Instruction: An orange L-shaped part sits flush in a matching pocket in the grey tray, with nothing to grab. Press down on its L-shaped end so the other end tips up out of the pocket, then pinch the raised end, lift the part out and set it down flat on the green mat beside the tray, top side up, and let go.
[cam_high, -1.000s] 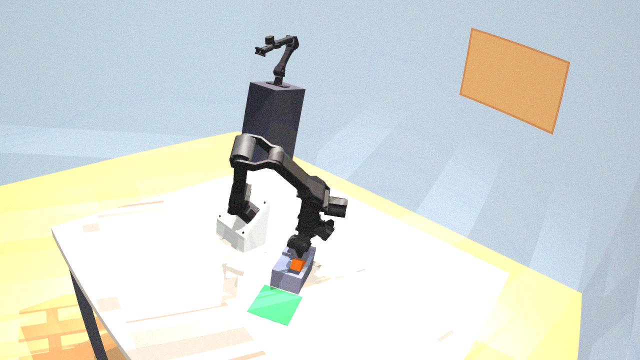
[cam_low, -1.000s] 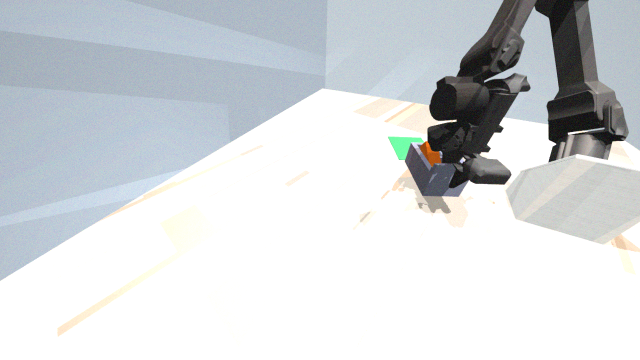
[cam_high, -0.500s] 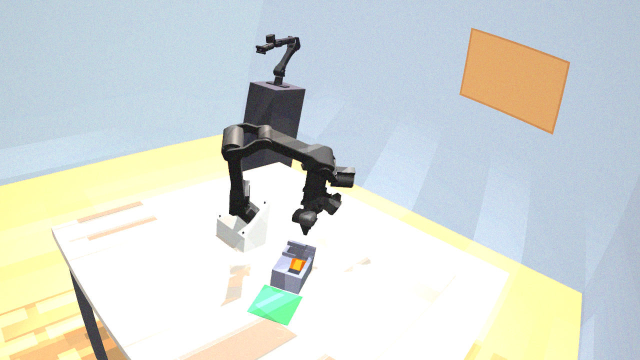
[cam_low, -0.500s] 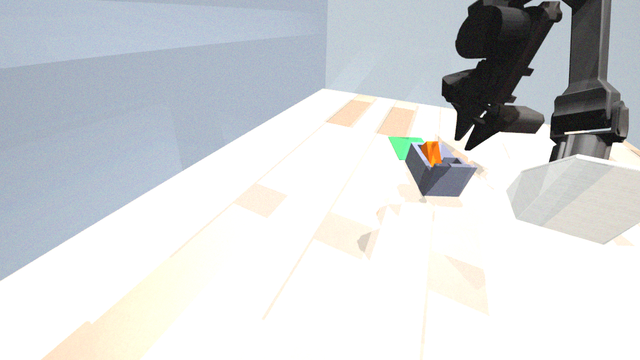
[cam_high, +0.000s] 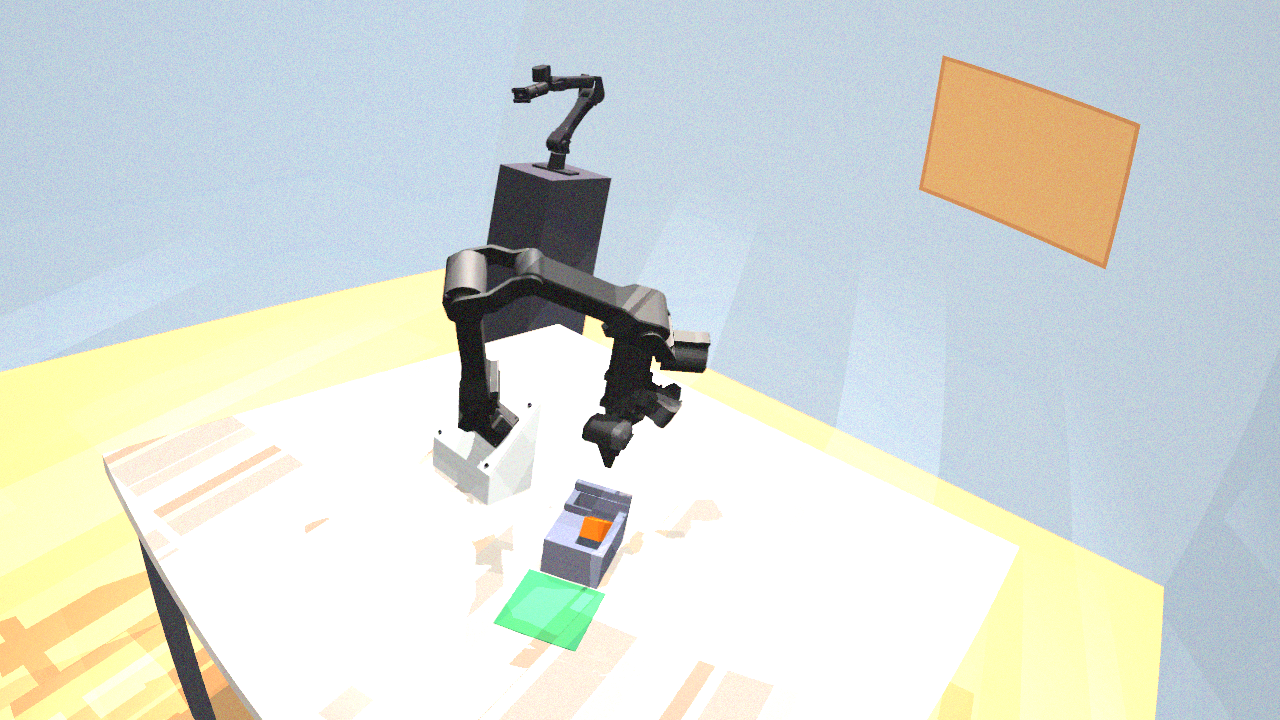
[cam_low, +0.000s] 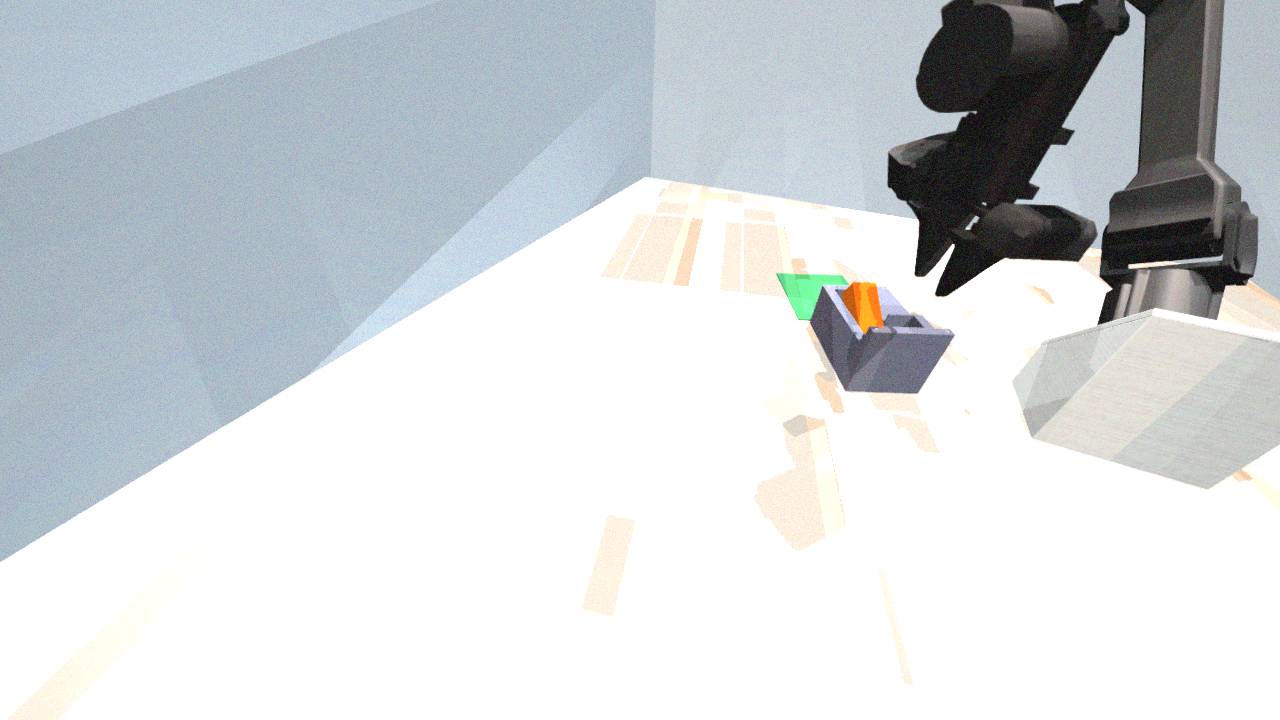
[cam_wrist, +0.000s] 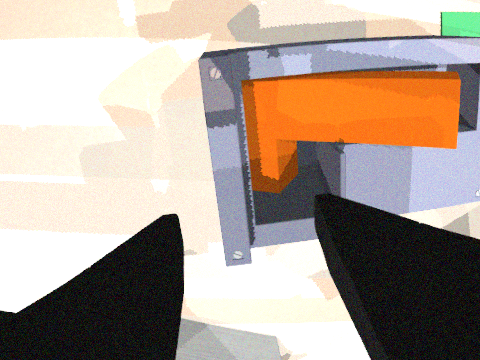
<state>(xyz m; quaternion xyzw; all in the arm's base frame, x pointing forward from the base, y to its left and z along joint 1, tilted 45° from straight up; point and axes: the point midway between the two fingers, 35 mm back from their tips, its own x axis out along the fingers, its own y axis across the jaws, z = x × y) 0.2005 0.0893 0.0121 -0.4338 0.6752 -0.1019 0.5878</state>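
Now: the orange L-shaped part 10 cm below my gripper tip, 4 cm to the right of it and 2 cm ahead of it. The rest, counted from my gripper tip: green mat: 20 cm to the right, 16 cm below, 10 cm ahead.
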